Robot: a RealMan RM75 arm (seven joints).
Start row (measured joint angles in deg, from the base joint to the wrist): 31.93 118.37 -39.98 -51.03 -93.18 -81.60 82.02
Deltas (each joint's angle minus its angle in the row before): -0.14 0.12 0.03 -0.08 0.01 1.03 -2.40; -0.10 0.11 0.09 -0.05 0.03 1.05 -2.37; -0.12 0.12 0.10 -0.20 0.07 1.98 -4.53; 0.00 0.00 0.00 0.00 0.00 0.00 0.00; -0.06 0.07 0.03 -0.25 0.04 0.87 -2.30; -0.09 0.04 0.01 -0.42 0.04 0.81 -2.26; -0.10 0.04 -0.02 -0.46 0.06 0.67 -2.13; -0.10 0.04 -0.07 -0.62 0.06 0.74 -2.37; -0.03 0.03 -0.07 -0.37 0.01 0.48 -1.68; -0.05 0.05 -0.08 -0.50 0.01 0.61 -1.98; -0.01 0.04 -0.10 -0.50 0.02 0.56 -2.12; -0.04 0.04 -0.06 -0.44 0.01 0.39 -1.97; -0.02 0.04 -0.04 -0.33 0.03 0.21 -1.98; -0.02 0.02 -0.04 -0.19 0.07 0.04 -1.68; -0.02 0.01 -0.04 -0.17 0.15 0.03 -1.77; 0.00 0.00 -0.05 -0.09 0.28 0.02 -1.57; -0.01 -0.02 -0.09 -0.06 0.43 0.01 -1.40; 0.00 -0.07 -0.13 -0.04 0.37 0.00 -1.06; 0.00 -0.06 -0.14 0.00 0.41 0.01 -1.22; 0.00 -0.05 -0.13 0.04 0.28 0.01 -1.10; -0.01 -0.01 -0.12 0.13 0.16 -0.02 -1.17
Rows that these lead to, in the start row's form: 31.79 118.49 -39.95 -51.11 -93.17 -80.57 79.62; 31.69 118.60 -39.86 -51.16 -93.14 -79.52 77.25; 31.57 118.72 -39.76 -51.36 -93.07 -77.54 72.72; 31.57 118.72 -39.76 -51.36 -93.07 -77.54 72.72; 31.51 118.79 -39.73 -51.61 -93.03 -76.67 70.42; 31.42 118.83 -39.72 -52.03 -92.99 -75.86 68.16; 31.32 118.87 -39.74 -52.49 -92.93 -75.19 66.03; 31.22 118.91 -39.81 -53.11 -92.87 -74.45 63.66; 31.19 118.94 -39.88 -53.48 -92.86 -73.97 61.98; 31.14 118.99 -39.96 -53.98 -92.85 -73.36 60.00; 31.13 119.03 -40.06 -54.48 -92.83 -72.80 57.88; 31.09 119.07 -40.12 -54.92 -92.82 -72.41 55.91; 31.07 119.11 -40.16 -55.25 -92.79 -72.20 53.93; 31.05 119.13 -40.20 -55.44 -92.72 -72.16 52.25; 31.03 119.14 -40.24 -55.61 -92.57 -72.13 50.48; 31.03 119.14 -40.29 -55.70 -92.29 -72.11 48.91; 31.02 119.12 -40.38 -55.76 -91.86 -72.10 47.51; 31.02 119.05 -40.51 -55.80 -91.49 -72.10 46.45; 31.02 118.99 -40.65 -55.80 -91.08 -72.09 45.23; 31.02 118.94 -40.78 -55.76 -90.80 -72.08 44.13; 31.01 118.93 -40.90 -55.63 -90.64 -72.10 42.96
